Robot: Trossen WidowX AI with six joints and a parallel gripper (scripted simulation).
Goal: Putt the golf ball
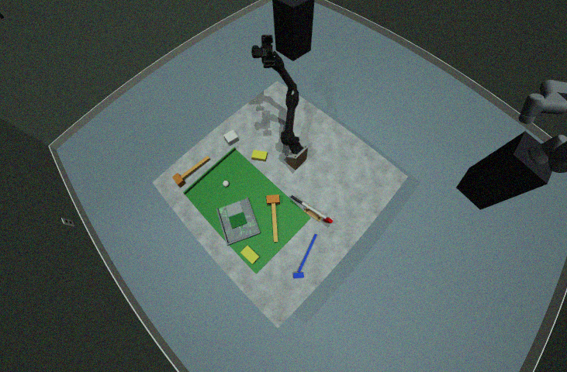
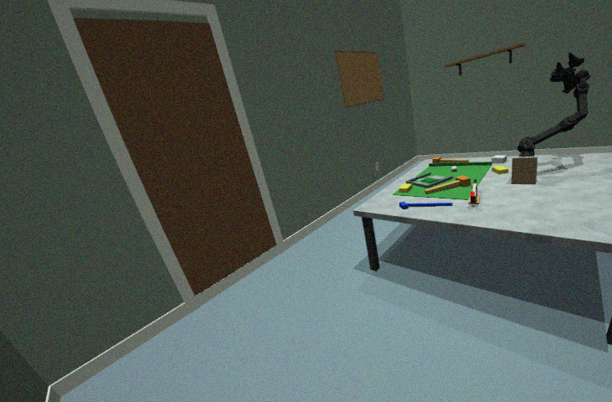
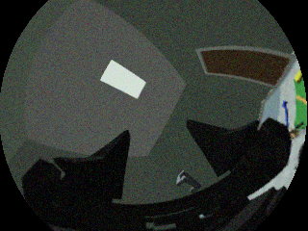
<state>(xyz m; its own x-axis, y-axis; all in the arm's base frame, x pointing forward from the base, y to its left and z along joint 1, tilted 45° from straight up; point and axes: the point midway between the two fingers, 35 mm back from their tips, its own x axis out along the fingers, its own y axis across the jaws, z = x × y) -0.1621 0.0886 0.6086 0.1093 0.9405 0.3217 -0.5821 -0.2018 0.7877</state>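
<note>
The wooden stand is 69 cm to the left of my gripper tip, 63 cm below it and 31 cm ahead of it. Also, from my gripper tip: blue putter (86 cm to the left, 65 cm below, 54 cm ahead); then white golf ball (64 cm below, 60 cm ahead, 16 cm to the left); then white block (64 cm below, 35 cm ahead, 11 cm to the right).
</note>
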